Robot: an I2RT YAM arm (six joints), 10 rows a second.
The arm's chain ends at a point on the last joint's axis. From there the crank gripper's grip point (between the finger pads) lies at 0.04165 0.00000 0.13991 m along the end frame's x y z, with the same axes.
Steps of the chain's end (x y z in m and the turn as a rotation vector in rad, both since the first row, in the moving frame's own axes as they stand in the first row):
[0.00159, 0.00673, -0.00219, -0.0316, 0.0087, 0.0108]
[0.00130, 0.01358, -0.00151, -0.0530, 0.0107, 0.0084]
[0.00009, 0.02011, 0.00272, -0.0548, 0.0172, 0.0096]
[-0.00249, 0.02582, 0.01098, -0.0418, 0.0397, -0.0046]
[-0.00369, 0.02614, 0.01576, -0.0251, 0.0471, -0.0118]
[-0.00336, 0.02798, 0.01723, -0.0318, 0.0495, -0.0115]
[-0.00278, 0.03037, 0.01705, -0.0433, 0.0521, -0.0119]
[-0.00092, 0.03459, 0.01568, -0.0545, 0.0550, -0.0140]
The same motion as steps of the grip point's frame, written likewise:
[0.00278, 0.01160, -0.00263, -0.0316, 0.0087, 0.0108]
[0.00276, 0.02134, -0.00217, -0.0530, 0.0107, 0.0084]
[0.00245, 0.02816, 0.00176, -0.0548, 0.0172, 0.0096]
[0.00304, 0.03143, 0.00910, -0.0418, 0.0397, -0.0046]
[0.00287, 0.02910, 0.01361, -0.0251, 0.0471, -0.0118]
[0.00353, 0.03188, 0.01494, -0.0318, 0.0495, -0.0115]
[0.00448, 0.03584, 0.01457, -0.0433, 0.0521, -0.0119]
[0.00675, 0.04151, 0.01299, -0.0545, 0.0550, -0.0140]

